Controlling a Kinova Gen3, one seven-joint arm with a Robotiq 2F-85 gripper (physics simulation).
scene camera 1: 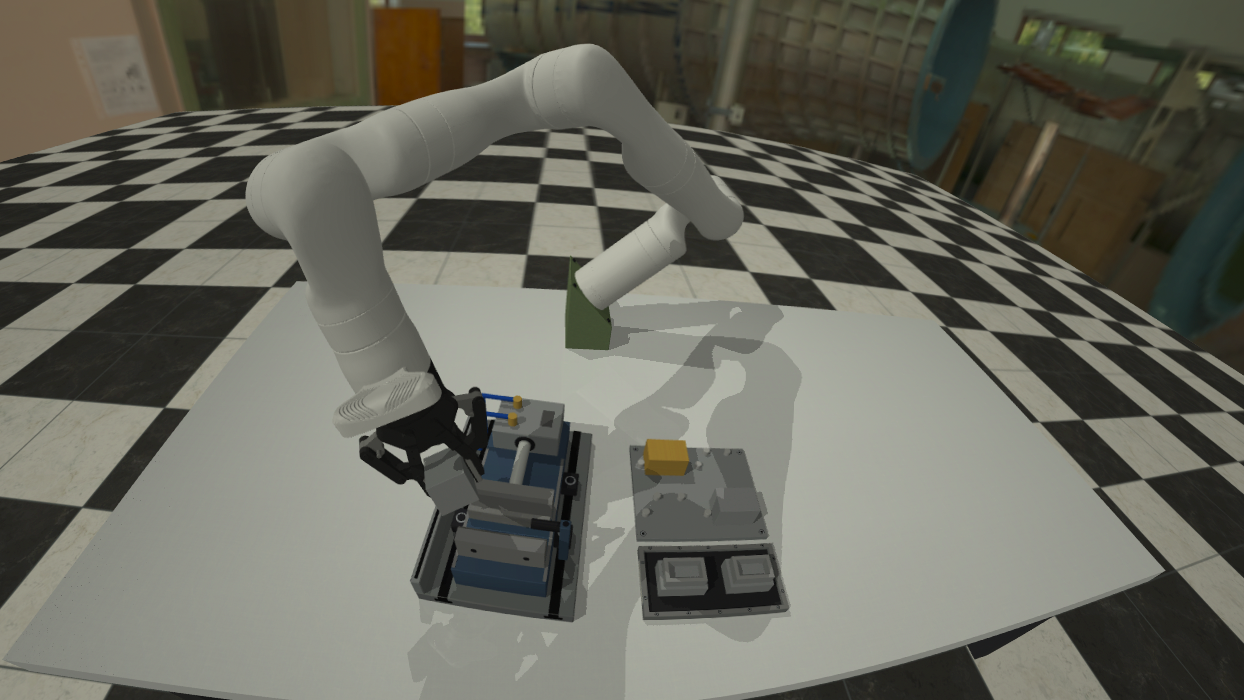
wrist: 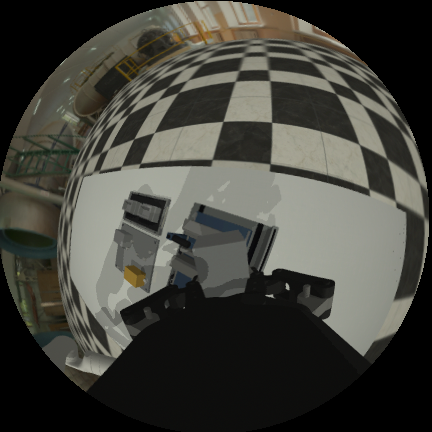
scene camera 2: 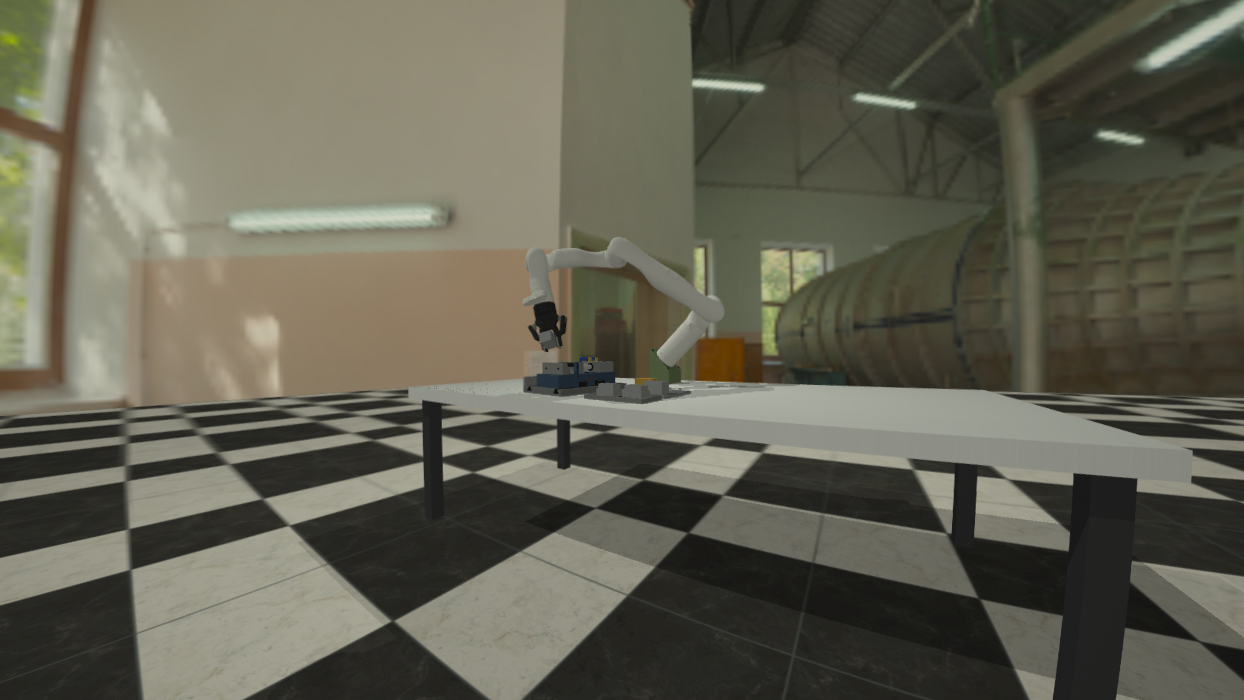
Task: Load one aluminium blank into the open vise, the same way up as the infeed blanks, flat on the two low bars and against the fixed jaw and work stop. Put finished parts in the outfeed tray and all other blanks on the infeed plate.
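Places are measured from the arm's base along level axes (x ahead, y left, z up), in metres.
Where they show: gripper, between the fingertips: [wrist: 224, 274] [scene camera 2: 552, 350]; arm's base, origin of its link: [scene camera 1: 589, 290] [scene camera 2: 665, 358].
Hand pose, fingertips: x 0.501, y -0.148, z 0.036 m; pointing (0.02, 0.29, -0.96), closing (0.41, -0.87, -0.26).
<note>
Each offset is from my fingertips to the top centre of the thing. "pt": to the spot under its first point.
My gripper [scene camera 1: 449, 470] [scene camera 2: 548, 334] [wrist: 224, 274] is shut on a grey aluminium blank @(dz +0.065, dx +0.017, dy -0.002 m) [scene camera 1: 451, 487] [scene camera 2: 548, 341] [wrist: 223, 257]. The blank is held tilted above the left side of the vise, clear of it in scene camera 2. The vise @(dz -0.038, dx -0.060, dy +0.052 m) [scene camera 1: 500, 574] [scene camera 2: 561, 380] [wrist: 218, 221] is open, with the fixed jaw [scene camera 1: 501, 548] at the front and the moving jaw [scene camera 1: 514, 498] behind. The black work stop @(dz -0.041, dx +0.014, dy +0.097 m) [scene camera 1: 546, 525] [wrist: 178, 239] is at the jaw gap's right end. The low bars are hidden. Another grey blank @(dz -0.093, dx -0.062, dy +0.360 m) [scene camera 1: 737, 504] [wrist: 122, 238] lies on the infeed plate @(dz -0.129, dx -0.105, dy +0.314 m) [scene camera 1: 656, 527] [wrist: 144, 250].
A yellow block @(dz -0.093, dx -0.152, dy +0.269 m) [scene camera 1: 665, 457] [scene camera 2: 645, 380] [wrist: 134, 276] sits on the infeed plate's back left. The outfeed tray [scene camera 1: 715, 612] [wrist: 165, 216] in front holds two stepped grey parts @(pt dz -0.110, dx +0.045, dy +0.267 m) [scene camera 1: 681, 575] @(pt dz -0.110, dx +0.045, dy +0.357 m) [scene camera 1: 748, 572]. Blue nozzles with orange tips @(pt dz -0.028, dx -0.134, dy +0.046 m) [scene camera 1: 513, 419] stand at the vise's rear, near the gripper.
</note>
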